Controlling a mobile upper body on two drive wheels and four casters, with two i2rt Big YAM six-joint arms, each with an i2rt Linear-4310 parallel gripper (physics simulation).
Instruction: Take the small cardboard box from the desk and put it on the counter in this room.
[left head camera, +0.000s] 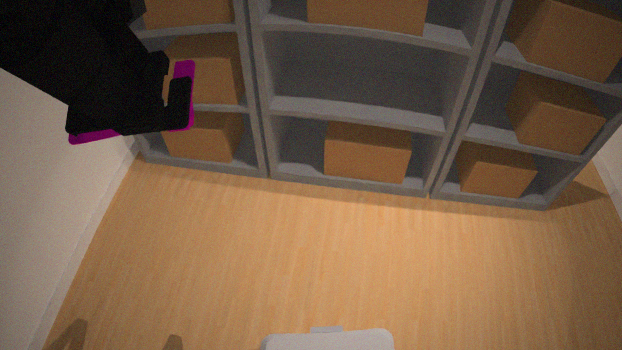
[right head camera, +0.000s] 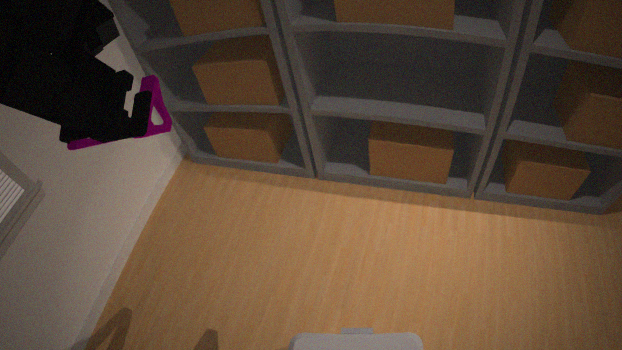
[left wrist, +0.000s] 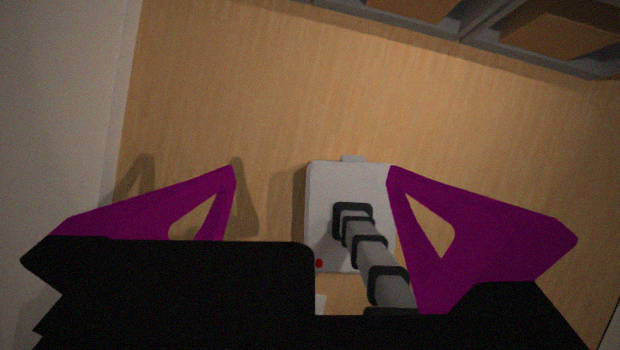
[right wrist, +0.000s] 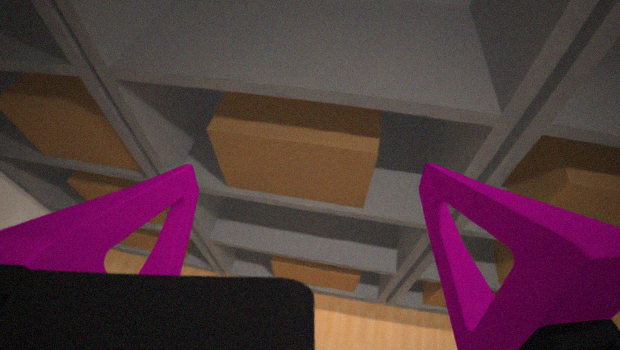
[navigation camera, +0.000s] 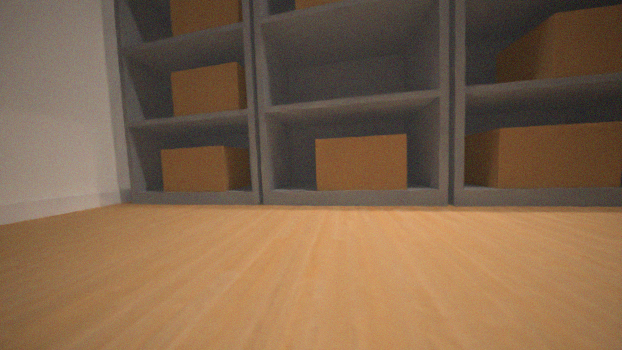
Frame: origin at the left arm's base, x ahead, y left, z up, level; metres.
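Seen in the pictures: left gripper, between the fingertips: (left head camera: 154, 124) (right head camera: 142, 131) (left wrist: 310, 174); right gripper, between the fingertips: (right wrist: 308, 176).
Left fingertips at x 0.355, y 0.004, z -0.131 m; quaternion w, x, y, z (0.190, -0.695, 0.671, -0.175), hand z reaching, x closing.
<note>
Offsets run from my left fingertips to a thing's top centre. "pt": to the spot under its first point. Level surfaces: height alone.
The small cardboard box, the desk and the counter do not show in these views. My left gripper (left head camera: 131, 132) (right head camera: 120, 137) (left wrist: 310, 174) is open, with its two magenta fingers wide apart. It hangs in the air at the upper left of both head views, with no object between its fingers. My right gripper (right wrist: 308, 176) is also open, its magenta fingers wide apart and no object between them. In the right wrist view it points toward a grey shelf rack (left head camera: 350, 186) (right head camera: 400, 186) (left wrist: 530, 59) (right wrist: 300, 97) (navigation camera: 446, 125).
Several large brown boxes @[pt dx +0.838, dy -0.481, dz -1.004 m] (left head camera: 367, 155) (right head camera: 410, 155) (right wrist: 295, 165) (navigation camera: 361, 162) stand in the rack ahead. A pale wall (left head camera: 40, 200) (navigation camera: 50, 100) runs along the left, with a blind-covered window @[pt dx +0.162, dy +1.287, dz -0.378 m] (right head camera: 9, 195). My light grey base (left head camera: 327, 342) (right head camera: 355, 342) (left wrist: 350, 185) stands on the wooden floor @[dz -1.279 m] (navigation camera: 310, 275).
</note>
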